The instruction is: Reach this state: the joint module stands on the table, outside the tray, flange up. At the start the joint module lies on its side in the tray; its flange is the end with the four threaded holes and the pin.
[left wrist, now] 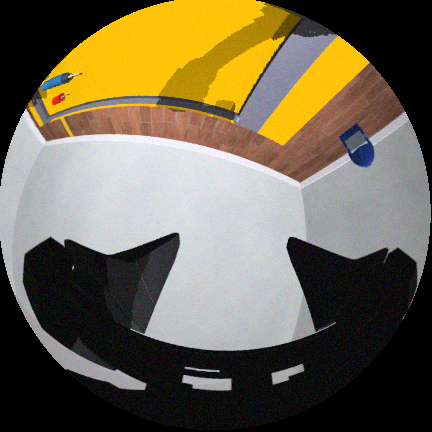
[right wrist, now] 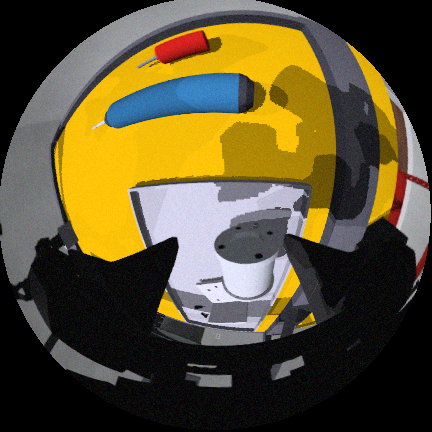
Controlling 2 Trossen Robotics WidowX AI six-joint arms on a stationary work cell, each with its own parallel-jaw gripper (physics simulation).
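Frame: origin at the left arm's base, x left, y down, z back, level; metres.
Where they show: left gripper, between the fingertips: [left wrist: 235, 241]; right gripper, between the fingertips: [right wrist: 232, 241]; left arm's base, origin of its link: [right wrist: 60, 238].
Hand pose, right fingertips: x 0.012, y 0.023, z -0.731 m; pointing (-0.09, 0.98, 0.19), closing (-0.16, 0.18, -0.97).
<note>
Things, the pixels of their top centre, and the offset from my right fingertips. "spot": a spot on its surface instead. Level surfaces: height alone.
- joint module, a spot on its surface: [right wrist: 247, 279] spot: dx -0.035, dy -0.011, dz -0.010 m
- pale tray, centre of its top: [right wrist: 214, 299] dx -0.164, dy +0.037, dz +0.055 m
- blue screwdriver-like tool, a spot on its surface: [right wrist: 175, 97] spot: dx +0.126, dy +0.015, dz +0.026 m
- yellow table, height of its surface: dy +0.053 m
- white plate with small holes, a spot on its surface: [right wrist: 212, 290] spot: dx -0.130, dy +0.037, dz +0.053 m
The joint module [right wrist: 247, 279], a white cylinder with a dark flange, stands on its end in the pale tray [right wrist: 175, 220] in the right wrist view. Its flange faces up and shows four holes and a small pin. It is near the tray's right wall in that view. My right gripper [right wrist: 232, 241] is open and empty. The module shows beyond the gap between its fingertips, closer to the right finger; the depth between them is hard to tell. My left gripper [left wrist: 235, 241] is open and empty, facing the pale wall. The module does not show in the left wrist view.
A blue screwdriver-like tool [right wrist: 175, 97] [left wrist: 56, 81] and a smaller red one [right wrist: 182, 47] [left wrist: 59, 98] lie on the yellow table [right wrist: 100, 165] [left wrist: 125, 65], beyond the tray. A white plate with small holes [right wrist: 212, 290] is beside the module's base. A grey rail [right wrist: 350, 150] edges the table.
</note>
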